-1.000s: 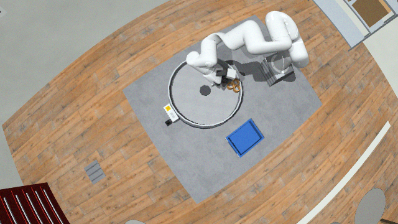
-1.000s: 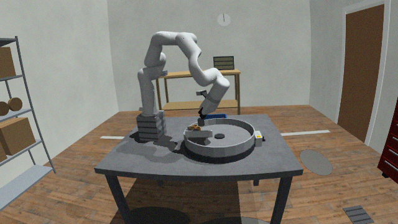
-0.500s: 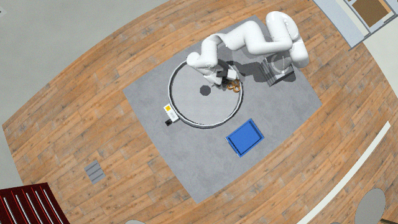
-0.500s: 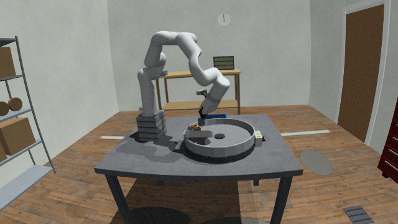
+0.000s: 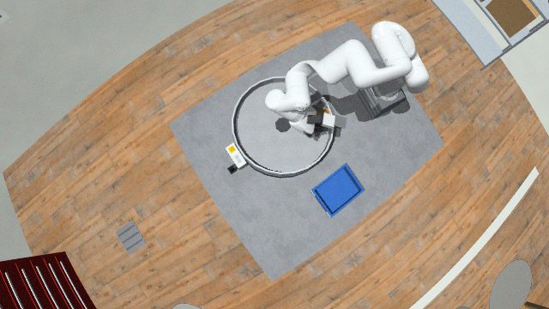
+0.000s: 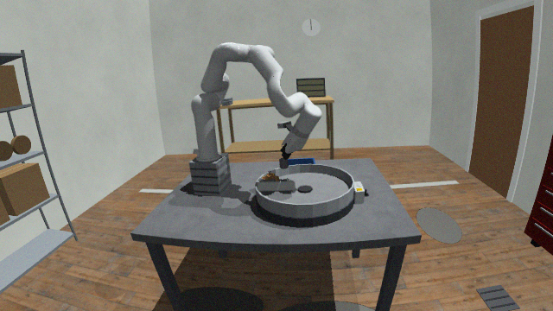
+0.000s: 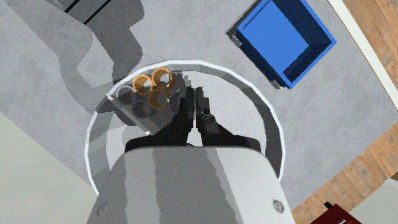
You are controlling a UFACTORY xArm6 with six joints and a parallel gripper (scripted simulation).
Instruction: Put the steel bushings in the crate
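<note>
The blue crate lies 1 cm behind my hand, 26 cm to the left of it and 16 cm below it. From my hand the other things lie so: round turning table (10 cm ahead, 9 cm to the right, 13 cm below).
</note>
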